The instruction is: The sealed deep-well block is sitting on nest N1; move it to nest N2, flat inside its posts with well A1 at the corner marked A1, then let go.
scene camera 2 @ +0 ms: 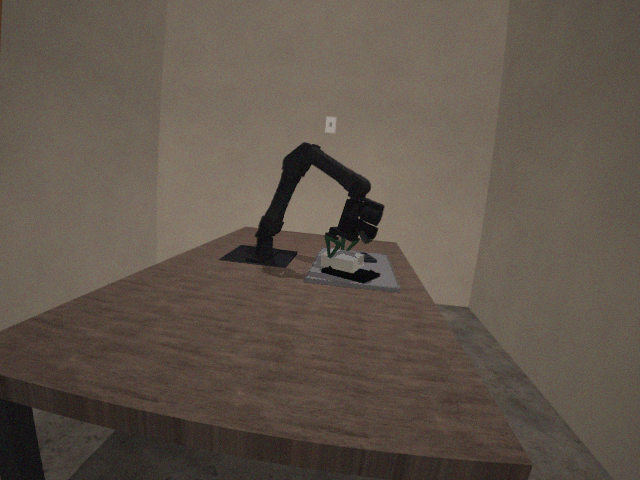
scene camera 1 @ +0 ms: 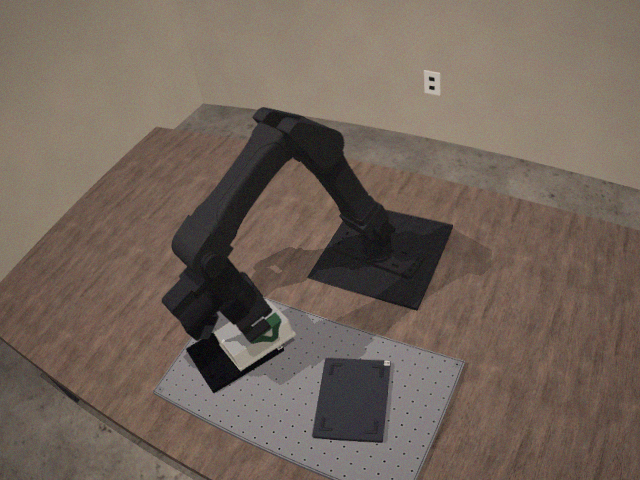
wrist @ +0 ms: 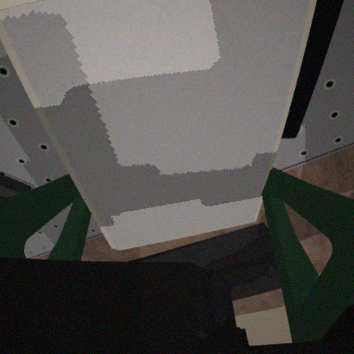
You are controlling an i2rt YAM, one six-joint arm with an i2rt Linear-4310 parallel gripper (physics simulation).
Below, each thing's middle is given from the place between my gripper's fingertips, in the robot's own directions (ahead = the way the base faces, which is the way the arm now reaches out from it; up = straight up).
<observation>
My hand is 30 mm short of the white block (scene camera 1: 243, 353), 10 mm to the left of it and 10 mm above it. Round my hand: grey perforated plate (scene camera 1: 274, 405) (120 mm to the left, 50 mm below, 50 mm ahead); black nest (scene camera 1: 218, 370) (60 mm ahead, 40 mm to the right, 40 mm below).
</observation>
